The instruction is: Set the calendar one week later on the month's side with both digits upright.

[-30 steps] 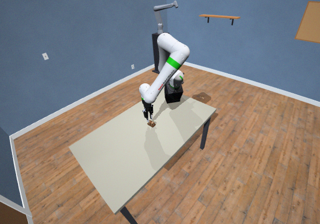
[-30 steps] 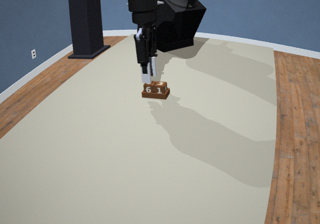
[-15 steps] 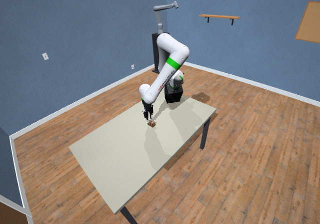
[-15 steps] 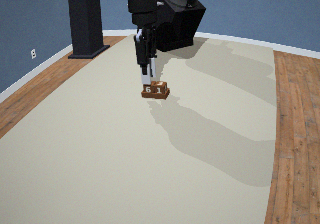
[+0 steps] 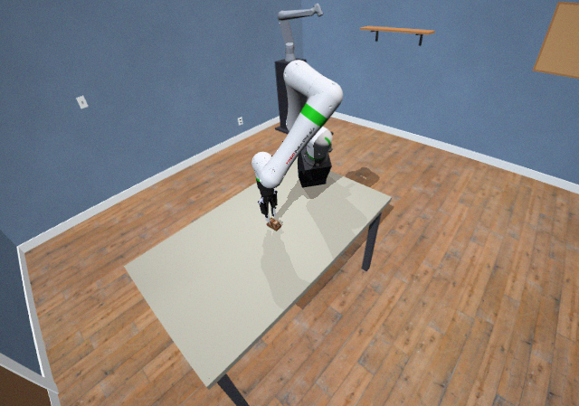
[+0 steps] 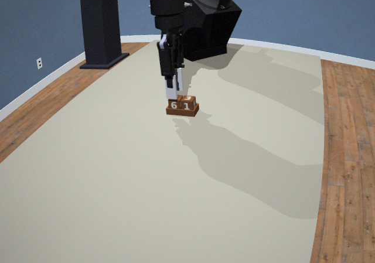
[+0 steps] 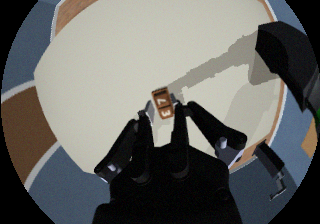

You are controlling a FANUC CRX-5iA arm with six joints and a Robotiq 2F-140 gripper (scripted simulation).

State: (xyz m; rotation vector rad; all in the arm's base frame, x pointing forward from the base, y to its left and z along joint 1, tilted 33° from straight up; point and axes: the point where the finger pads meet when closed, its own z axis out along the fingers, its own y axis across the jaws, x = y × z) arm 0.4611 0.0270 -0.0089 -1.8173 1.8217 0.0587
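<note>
The brown wooden tray lies 7 cm below my hand and 2 cm to the left of it.
</note>
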